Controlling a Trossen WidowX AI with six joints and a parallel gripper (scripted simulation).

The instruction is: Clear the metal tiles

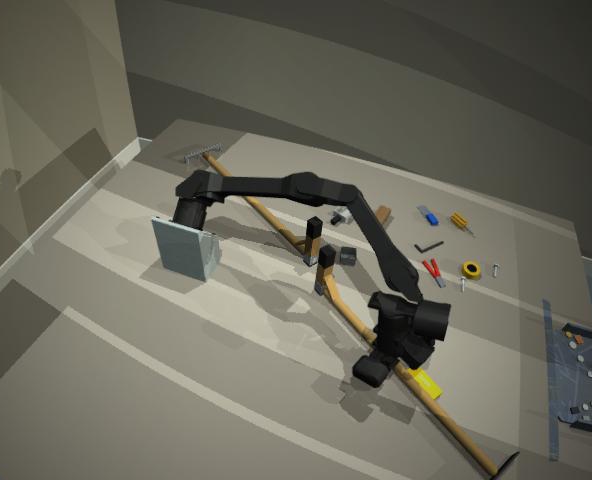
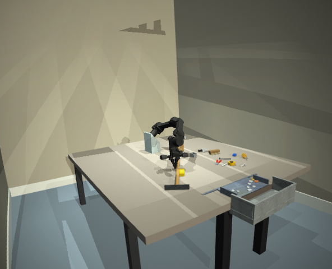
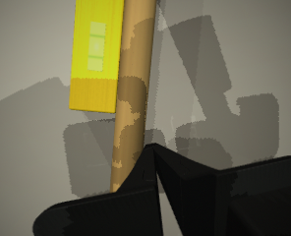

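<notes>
Now: the long scraper 50 mm above my gripper tip and 30 mm ahead of it. Also, from my gripper tip: yellow tape roll: 370 mm to the left, 170 mm ahead; small grey box: 290 mm to the left, 170 mm behind; yellow spirit level: 90 mm ahead.
</notes>
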